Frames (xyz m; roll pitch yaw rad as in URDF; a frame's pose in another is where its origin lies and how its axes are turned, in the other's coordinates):
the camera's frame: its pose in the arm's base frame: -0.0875 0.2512 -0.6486 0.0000 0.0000 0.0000
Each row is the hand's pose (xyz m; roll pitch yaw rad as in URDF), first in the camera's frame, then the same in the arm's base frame.
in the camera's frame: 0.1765 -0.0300 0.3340 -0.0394 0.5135 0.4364
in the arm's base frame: 0.0890 0.2212 -0.3146 -0.0394 0.5135 0.4364
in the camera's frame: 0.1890 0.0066 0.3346 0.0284 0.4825 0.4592
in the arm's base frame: 0.1015 0.2578 -0.3140 0.0284 0.4825 0.4592
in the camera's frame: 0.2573 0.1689 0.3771 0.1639 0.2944 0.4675
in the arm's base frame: 0.1698 0.4201 -0.2715 0.1639 0.2944 0.4675
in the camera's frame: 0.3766 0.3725 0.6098 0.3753 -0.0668 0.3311
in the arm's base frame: 0.2891 0.6237 -0.0388 0.3753 -0.0668 0.3311
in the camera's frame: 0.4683 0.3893 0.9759 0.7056 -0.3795 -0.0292
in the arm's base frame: 0.3808 0.6405 0.3273 0.7056 -0.3795 -0.0292
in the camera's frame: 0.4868 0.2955 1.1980 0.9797 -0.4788 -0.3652
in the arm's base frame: 0.3993 0.5467 0.5494 0.9797 -0.4788 -0.3652
